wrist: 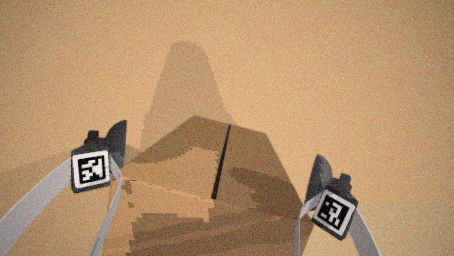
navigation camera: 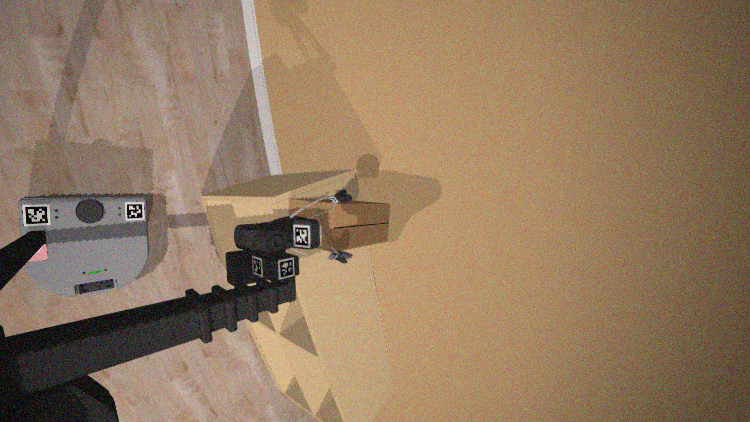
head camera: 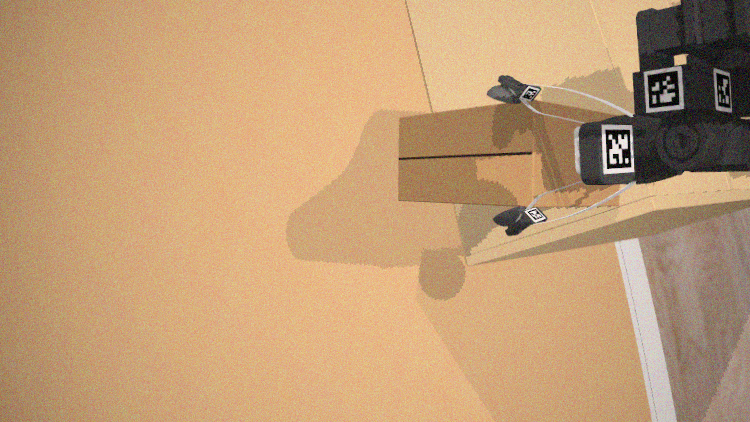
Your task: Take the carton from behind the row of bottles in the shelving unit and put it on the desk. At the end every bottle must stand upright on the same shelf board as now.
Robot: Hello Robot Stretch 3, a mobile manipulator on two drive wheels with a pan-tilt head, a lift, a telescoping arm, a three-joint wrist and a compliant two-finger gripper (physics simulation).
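Where they show: gripper, fingertip midpoint: (wrist: pixel 219 156) (navigation camera: pixel 349 226) (head camera: pixel 494 156); robot's base, origin of the base link: (navigation camera: pixel 90 210).
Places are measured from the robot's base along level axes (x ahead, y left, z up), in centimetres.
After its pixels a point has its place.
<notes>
The brown carton (head camera: pixel 461 178) @(x 0.0, y -58.1, z 79.4 cm) (navigation camera: pixel 372 212) @(x 0.6, y -62.2, z 79.4 cm) (wrist: pixel 250 145) @(x -5.7, y -60.8, z 79.2 cm), with a black line on one face, lies between the fingers and reaches past the fingertips, turned at an angle to them. My gripper (head camera: pixel 506 154) @(x -2.4, y -51.4, z 80.2 cm) (navigation camera: pixel 341 226) @(x -2.4, y -51.4, z 80.2 cm) (wrist: pixel 219 156) @(x -2.4, y -51.4, z 80.2 cm) is shut on the carton, one finger at each side. The carton is over a pale wooden surface that looks like the desk (head camera: pixel 498 41) @(x -21.8, y -67.7, z 61.1 cm) (navigation camera: pixel 351 314) @(x -40.7, y -74.6, z 61.1 cm); whether it touches that surface is hard to tell. The wrist hides part of it in the head view. The shelving unit and bottles do not show.
The orange wall (head camera: pixel 183 183) @(x -0.8, y -85.3, z 106.5 cm) (navigation camera: pixel 550 183) @(x 10.0, y -82.3, z 125.2 cm) stands beyond the carton and carries shadows. A white baseboard (head camera: pixel 647 335) @(x 37.8, y -73.0, z 5.8 cm) (navigation camera: pixel 262 99) @(x 52.7, y -68.9, z 5.7 cm) meets the wood floor (navigation camera: pixel 199 62) @(x 64.6, y -37.9, z 0.0 cm). My grey base (navigation camera: pixel 94 236) @(x -7.6, y -0.8, z 16.0 cm) is left, and my arm (navigation camera: pixel 131 325) @(x -8.5, y -3.2, z 90.1 cm) stretches across the lower left.
</notes>
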